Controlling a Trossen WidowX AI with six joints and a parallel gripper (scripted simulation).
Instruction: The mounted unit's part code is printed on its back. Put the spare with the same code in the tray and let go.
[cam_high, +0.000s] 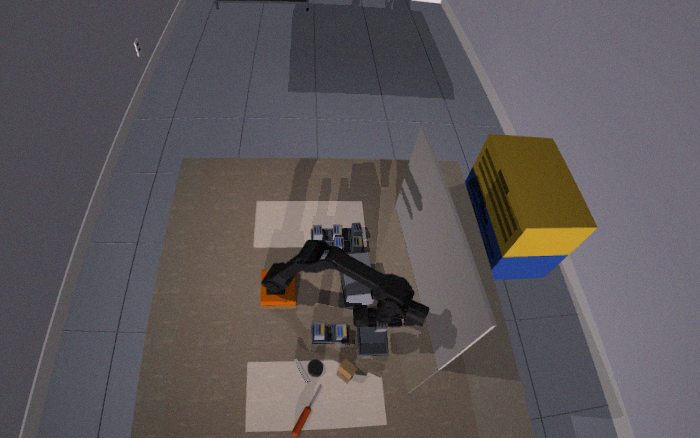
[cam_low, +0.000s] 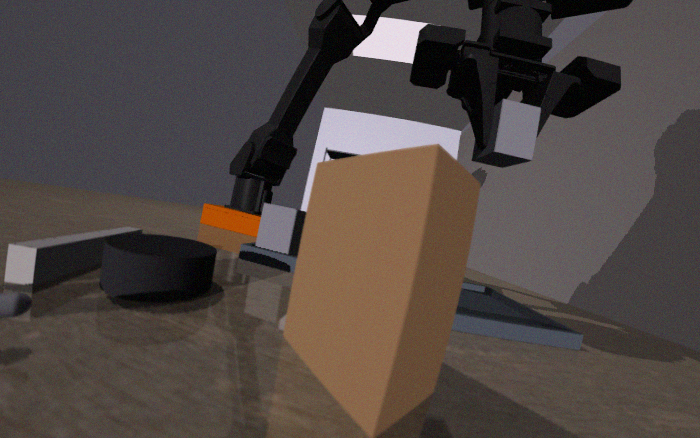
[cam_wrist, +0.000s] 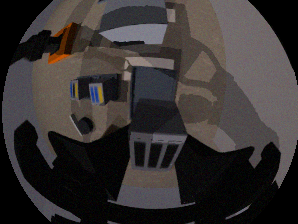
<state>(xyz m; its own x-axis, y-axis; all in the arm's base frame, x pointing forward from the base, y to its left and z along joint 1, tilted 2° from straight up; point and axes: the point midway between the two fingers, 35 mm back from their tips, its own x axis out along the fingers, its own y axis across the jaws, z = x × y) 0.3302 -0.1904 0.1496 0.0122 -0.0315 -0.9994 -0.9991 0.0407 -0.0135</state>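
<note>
Now: the tray 10 mm behind my gripper tip and 140 mm below it. Round my gripper tip: grey mounted unit: 40 mm behind, 210 mm to the left, 90 mm below; grey spare: 30 mm above; tan box: 100 mm behind, 110 mm to the right, 100 mm below.
</note>
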